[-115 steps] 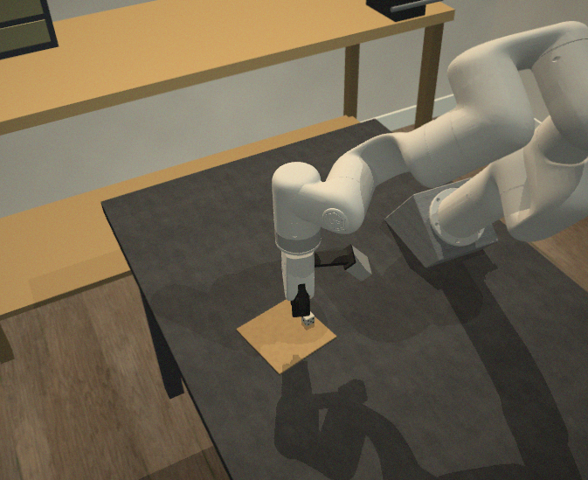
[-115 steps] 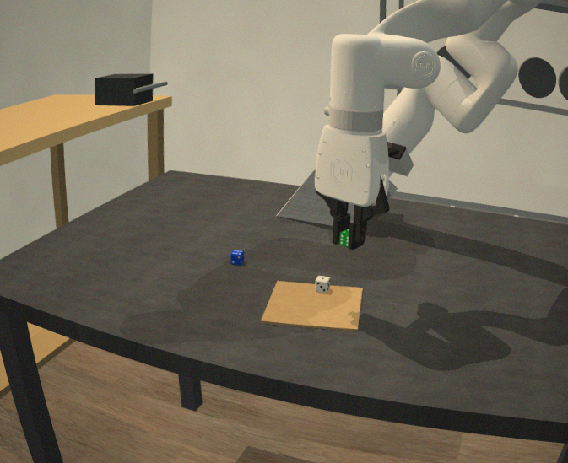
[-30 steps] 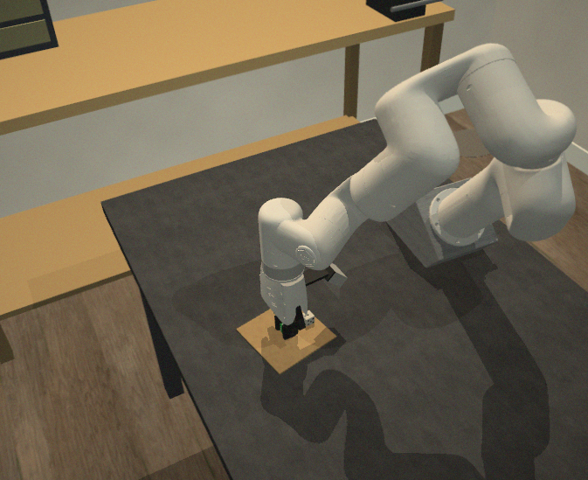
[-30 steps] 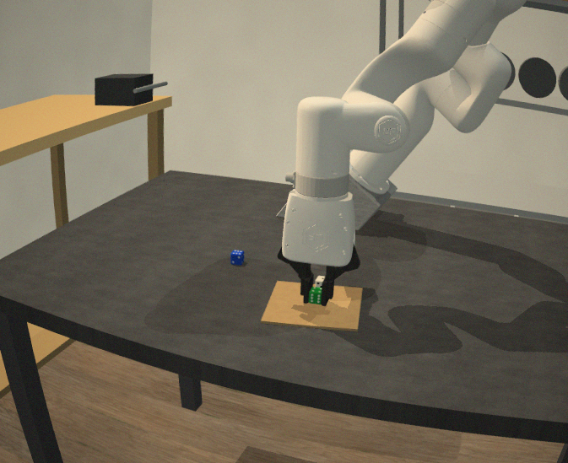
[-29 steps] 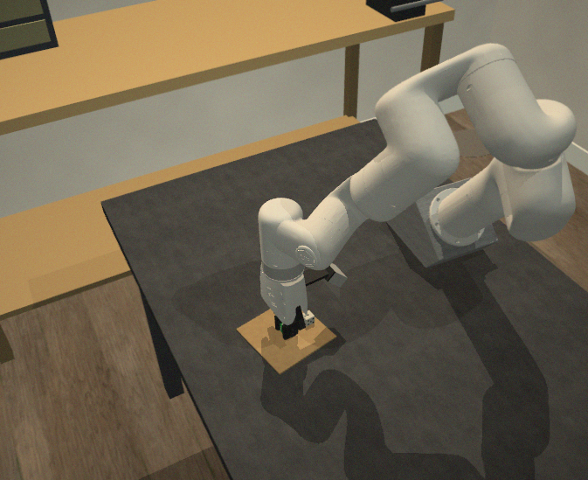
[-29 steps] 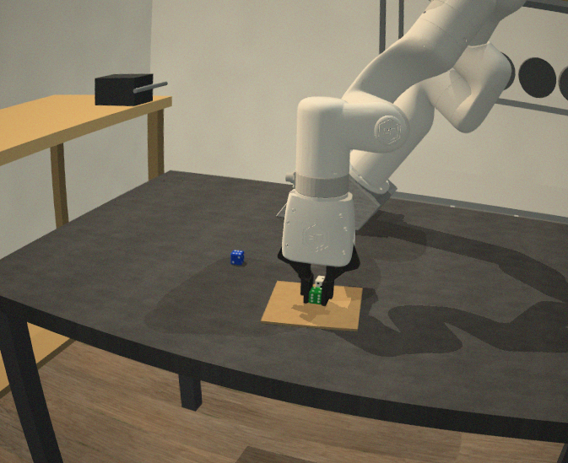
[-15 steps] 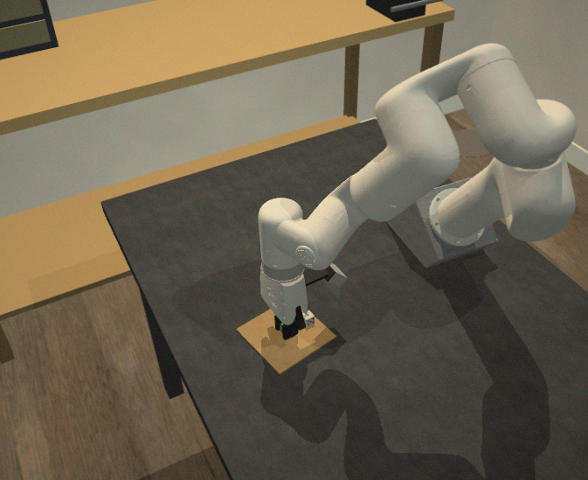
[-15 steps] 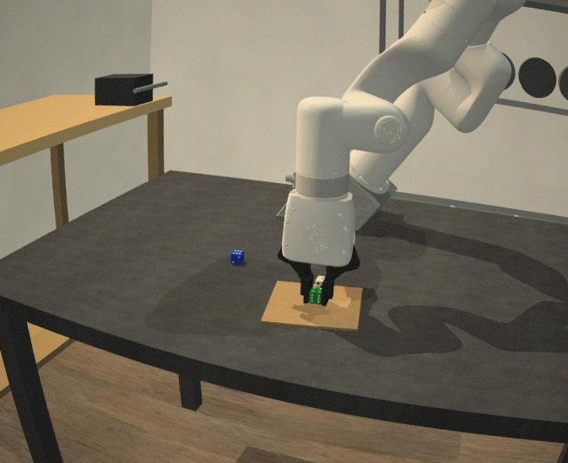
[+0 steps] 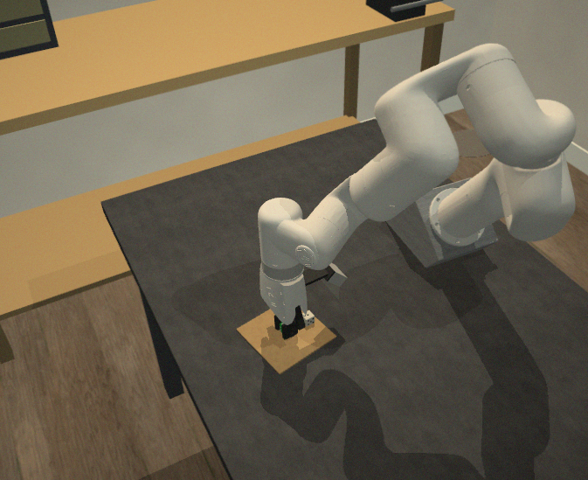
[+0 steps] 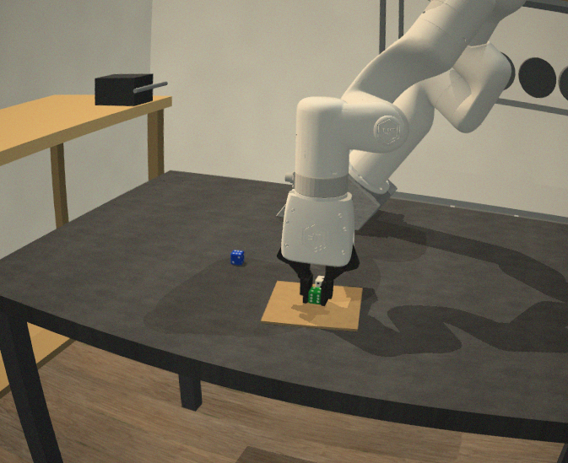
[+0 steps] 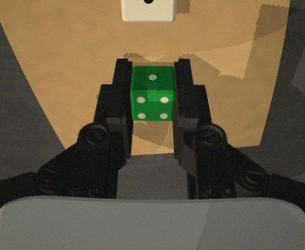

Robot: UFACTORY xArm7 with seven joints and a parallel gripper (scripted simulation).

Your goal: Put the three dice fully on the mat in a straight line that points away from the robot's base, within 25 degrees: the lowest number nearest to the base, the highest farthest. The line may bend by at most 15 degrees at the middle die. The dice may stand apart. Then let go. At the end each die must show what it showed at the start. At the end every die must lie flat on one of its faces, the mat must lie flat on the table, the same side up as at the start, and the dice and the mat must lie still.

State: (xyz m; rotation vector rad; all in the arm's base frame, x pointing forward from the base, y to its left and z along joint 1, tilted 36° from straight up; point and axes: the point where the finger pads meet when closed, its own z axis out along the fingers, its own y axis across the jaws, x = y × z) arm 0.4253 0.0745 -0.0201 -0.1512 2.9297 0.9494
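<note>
Right now the green die is 1 cm below my hand. The rest, counted from my hand: white die (5 cm behind, 2 cm below, 1 cm to the right); then tan square mat (3 cm below); then blue die (18 cm to the right, 10 cm behind, 2 cm below).
</note>
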